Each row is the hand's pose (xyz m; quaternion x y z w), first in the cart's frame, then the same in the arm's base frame.
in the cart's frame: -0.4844 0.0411 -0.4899 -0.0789 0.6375 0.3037 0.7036
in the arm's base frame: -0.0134 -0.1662 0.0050 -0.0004 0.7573 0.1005 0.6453
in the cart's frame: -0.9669 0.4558 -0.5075 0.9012 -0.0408 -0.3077 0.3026
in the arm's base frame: -0.3162 0.3929 -0.0237 0.7896 -0.2023 -0.4654 0.3451
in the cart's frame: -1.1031 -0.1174 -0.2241 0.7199 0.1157 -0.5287 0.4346
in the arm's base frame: -0.5433 -0.0236 0.4262 0.5993 -0.0258 -0.6981 0.3908
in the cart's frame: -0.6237 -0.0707 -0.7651 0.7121 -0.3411 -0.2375 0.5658
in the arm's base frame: -0.2557 -0.2618 -0.1945 0.5299 -0.4157 -0.3870 0.6297
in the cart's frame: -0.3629 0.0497 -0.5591 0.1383 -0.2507 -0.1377 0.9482
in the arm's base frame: 0.0783 -0.2176 -0.0876 -0.0396 -0.1613 -0.2973 0.9402
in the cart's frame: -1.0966 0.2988 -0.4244 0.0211 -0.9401 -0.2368 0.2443
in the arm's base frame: -0.4598 0.3155 0.1239 -0.2120 -0.9091 -0.1685 0.3166
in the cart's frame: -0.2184 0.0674 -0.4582 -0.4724 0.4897 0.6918 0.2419
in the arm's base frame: 0.2434 -0.2399 -0.0275 -0.3050 0.6720 0.6292 0.2440
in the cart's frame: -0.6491 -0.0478 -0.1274 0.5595 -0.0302 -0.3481 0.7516
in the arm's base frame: -0.0844 -0.1194 0.4040 0.4040 -0.0755 -0.5444 0.7312
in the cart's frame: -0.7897 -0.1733 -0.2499 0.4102 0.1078 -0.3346 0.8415
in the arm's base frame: -0.2876 -0.2000 0.3521 0.2765 0.0988 -0.5446 0.7856
